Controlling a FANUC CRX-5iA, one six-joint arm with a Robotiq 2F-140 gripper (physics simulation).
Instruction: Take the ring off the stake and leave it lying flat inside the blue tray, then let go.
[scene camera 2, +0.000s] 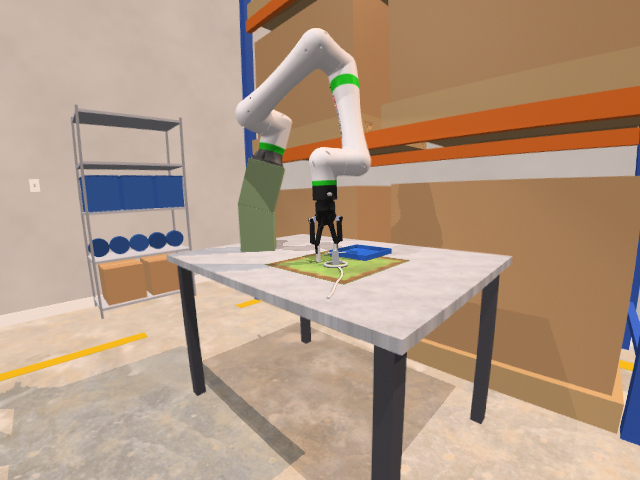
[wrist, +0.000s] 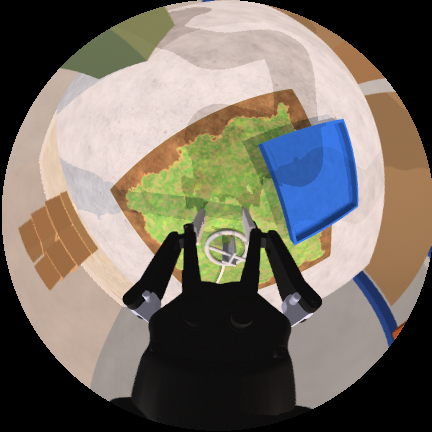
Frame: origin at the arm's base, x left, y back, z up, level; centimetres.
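Seen in the pictures: gripper, fingertip midpoint: (scene camera 2: 327, 260) (wrist: 222, 215); arm's base, origin of the base link: (scene camera 2: 267, 164).
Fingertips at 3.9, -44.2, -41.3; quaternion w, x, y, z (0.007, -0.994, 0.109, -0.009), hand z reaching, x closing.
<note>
Pixels of each thing's top centre, then the offset from my fingertips to it, as dx, dy, dz. Level surfaces: height alone.
- pale ring, middle of its top: (wrist: 226, 250) (scene camera 2: 335, 263) -1.0, -7.2, +0.6
- grey stake, middle of its top: (wrist: 232, 259) (scene camera 2: 335, 250) +0.1, -5.7, +5.0
- green mat, its level: dz -0.3
- blue tray, middle of its top: (wrist: 327, 180) (scene camera 2: 360, 249) +19.5, +2.7, +1.8
- pale table, its level: dz -0.4
A pale ring (scene camera 2: 336, 267) (wrist: 206, 247) with crossing strands lies low around the grey stake (scene camera 2: 335, 257) (wrist: 230, 245) on the green mat (scene camera 2: 295, 266) (wrist: 215, 155). A white cord (scene camera 2: 339, 279) (wrist: 221, 274) trails from it toward the table's near edge. My gripper (scene camera 2: 326, 252) (wrist: 222, 215) is partly open and points down close to the stake. In the wrist view its fingertips stand apart beyond the ring's far side, with nothing visible between them. The blue tray (scene camera 2: 364, 251) (wrist: 315, 200) holds no ring. Exact fingertip height is hard to tell.
The tray overlaps the mat's edge, right of the gripper. The pale table (scene camera 2: 439, 284) (wrist: 125, 115) carries the mat. The arm's green pedestal (scene camera 2: 258, 222) (wrist: 107, 50) stands at the table's far left. A metal shelf unit (scene camera 2: 185, 227) and large boxes (scene camera 2: 516, 248) are beyond the table.
</note>
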